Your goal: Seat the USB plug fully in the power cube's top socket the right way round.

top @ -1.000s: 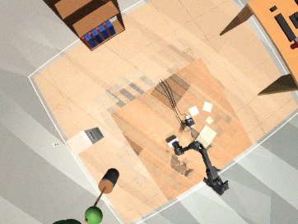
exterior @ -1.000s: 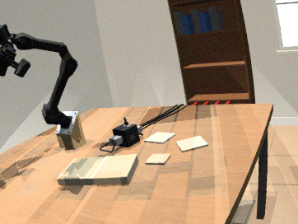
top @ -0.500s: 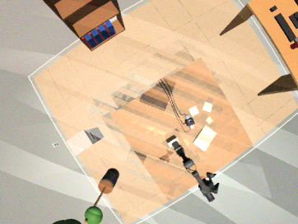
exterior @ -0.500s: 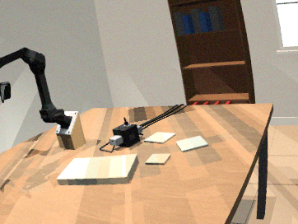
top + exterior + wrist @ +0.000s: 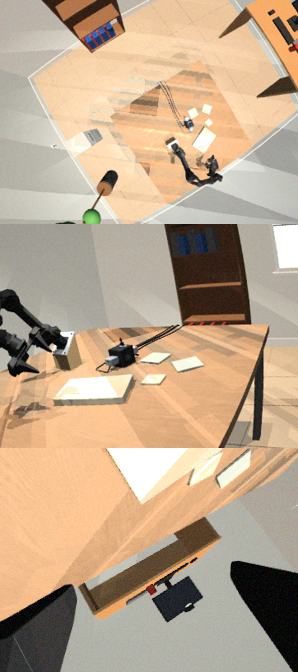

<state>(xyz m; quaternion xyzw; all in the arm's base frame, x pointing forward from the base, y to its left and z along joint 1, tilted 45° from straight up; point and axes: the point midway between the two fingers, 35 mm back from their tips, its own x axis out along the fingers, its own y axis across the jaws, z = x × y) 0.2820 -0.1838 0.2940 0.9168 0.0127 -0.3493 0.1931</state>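
Now: the dark USB plug 3 cm behind my gripper tip, 43 cm to the left of it and 8 cm below it. The rest, counted from my gripper tip: silver-framed socket: 3 cm behind, 43 cm to the left, 11 cm below; flat white slab: 4 cm ahead, 14 cm to the left, 16 cm below.
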